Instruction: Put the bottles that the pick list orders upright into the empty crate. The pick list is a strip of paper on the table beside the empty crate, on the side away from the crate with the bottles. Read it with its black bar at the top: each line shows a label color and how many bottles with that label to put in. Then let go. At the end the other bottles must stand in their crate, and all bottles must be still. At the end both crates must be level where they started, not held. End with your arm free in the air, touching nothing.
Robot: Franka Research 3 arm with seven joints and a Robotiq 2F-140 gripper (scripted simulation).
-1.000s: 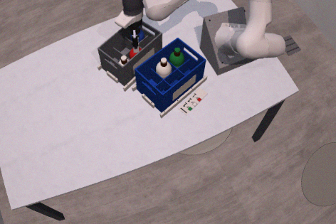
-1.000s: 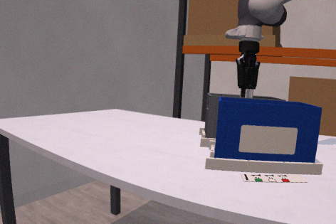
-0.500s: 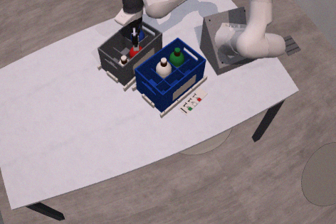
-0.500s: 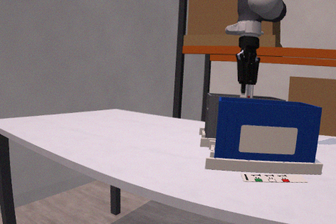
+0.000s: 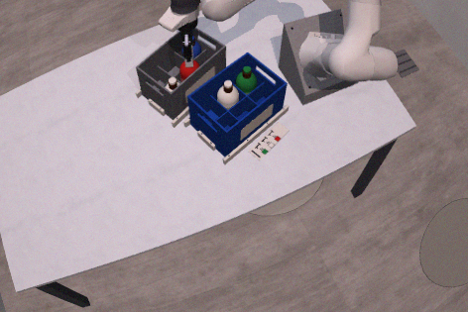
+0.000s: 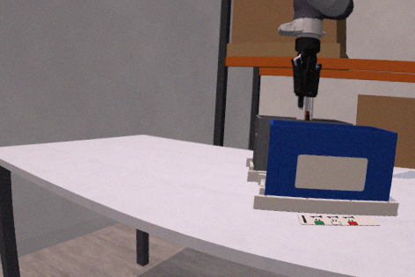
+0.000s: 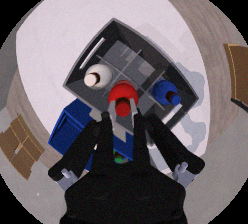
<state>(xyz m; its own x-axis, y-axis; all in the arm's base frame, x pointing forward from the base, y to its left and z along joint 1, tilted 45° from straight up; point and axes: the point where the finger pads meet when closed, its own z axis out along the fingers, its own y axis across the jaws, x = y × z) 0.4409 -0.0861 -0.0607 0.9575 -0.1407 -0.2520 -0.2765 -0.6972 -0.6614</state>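
Now: hand 80 mm above the red bottle. The rest, counted from my hand: green bottle: 180 mm behind, 120 mm below, 90 mm to the left; then blue bottle: 120 mm to the right, 120 mm below, 40 mm behind; then grey crate: 120 mm below, 40 mm to the right, 20 mm ahead.
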